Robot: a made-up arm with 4 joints. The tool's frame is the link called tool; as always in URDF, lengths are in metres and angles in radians.
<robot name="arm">
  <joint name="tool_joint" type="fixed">
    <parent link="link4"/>
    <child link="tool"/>
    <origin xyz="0.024 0.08 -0.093" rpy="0 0 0"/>
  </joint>
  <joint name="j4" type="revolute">
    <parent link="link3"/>
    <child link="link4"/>
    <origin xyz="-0.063 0.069 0.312" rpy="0 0 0"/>
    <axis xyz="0 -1 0"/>
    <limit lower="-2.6" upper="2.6"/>
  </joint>
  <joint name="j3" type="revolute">
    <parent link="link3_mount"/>
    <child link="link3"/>
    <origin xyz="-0.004 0.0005 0.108" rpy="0 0 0"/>
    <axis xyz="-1 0 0"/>
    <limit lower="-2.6" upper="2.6"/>
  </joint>
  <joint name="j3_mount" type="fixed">
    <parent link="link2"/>
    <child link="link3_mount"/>
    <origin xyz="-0.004 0.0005 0.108" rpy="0 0 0"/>
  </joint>
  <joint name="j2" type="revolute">
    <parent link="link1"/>
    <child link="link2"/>
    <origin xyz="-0.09 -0.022 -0.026" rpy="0 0 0"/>
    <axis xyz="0 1 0"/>
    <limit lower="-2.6" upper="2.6"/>
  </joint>
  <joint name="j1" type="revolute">
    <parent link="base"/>
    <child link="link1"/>
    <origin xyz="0 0 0.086" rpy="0 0 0"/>
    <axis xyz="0 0 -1"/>
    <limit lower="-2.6" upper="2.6"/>
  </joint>
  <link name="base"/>
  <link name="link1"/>
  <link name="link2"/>
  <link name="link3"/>
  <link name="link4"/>
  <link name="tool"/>
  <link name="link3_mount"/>
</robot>
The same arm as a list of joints. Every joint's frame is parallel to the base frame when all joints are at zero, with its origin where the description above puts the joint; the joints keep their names.
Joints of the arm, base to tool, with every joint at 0 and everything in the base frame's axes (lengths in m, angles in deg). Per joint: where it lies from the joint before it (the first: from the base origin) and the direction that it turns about. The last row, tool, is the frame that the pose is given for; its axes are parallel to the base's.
j1: origin 0 0 0.086 axis 0 0 -1
j2: origin -0.09 -0.022 -0.026 axis 0 1 0
j3: origin -0.008 0.001 0.216 axis -1 0 0
j4: origin -0.063 0.069 0.312 axis 0 -1 0
tool: origin 0.024 0.08 -0.093
Joint limits (deg, base to tool): -148.97..148.97 -148.97..148.97 -148.97..148.97 -148.97..148.97

